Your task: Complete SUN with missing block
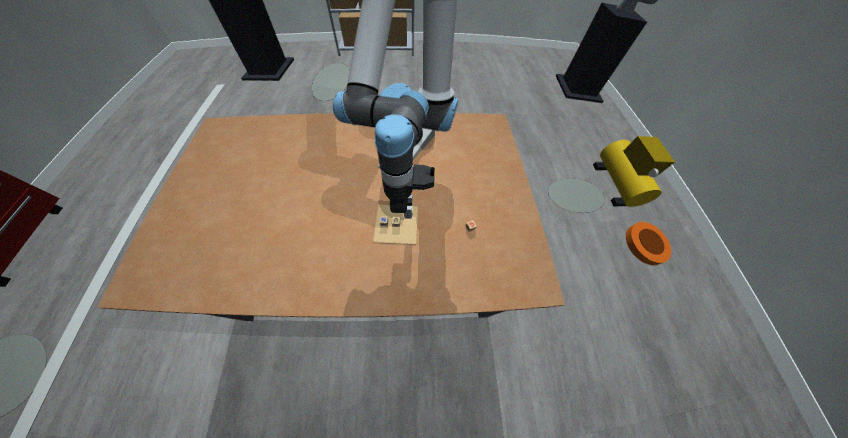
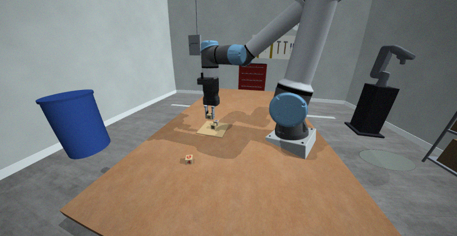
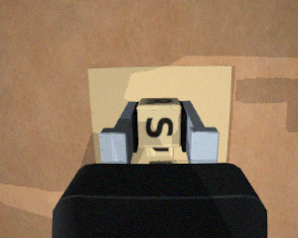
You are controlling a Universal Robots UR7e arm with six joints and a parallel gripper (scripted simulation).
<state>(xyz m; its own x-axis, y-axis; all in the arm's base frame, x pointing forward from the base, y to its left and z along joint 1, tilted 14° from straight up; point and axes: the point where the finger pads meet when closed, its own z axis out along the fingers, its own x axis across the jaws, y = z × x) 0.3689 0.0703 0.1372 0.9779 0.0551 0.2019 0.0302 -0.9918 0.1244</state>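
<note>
Now: the letter block 4 cm to the right of my hand and 9 cm below it. The rest, counted from my hand: mat: 4 cm to the right, 10 cm below.
</note>
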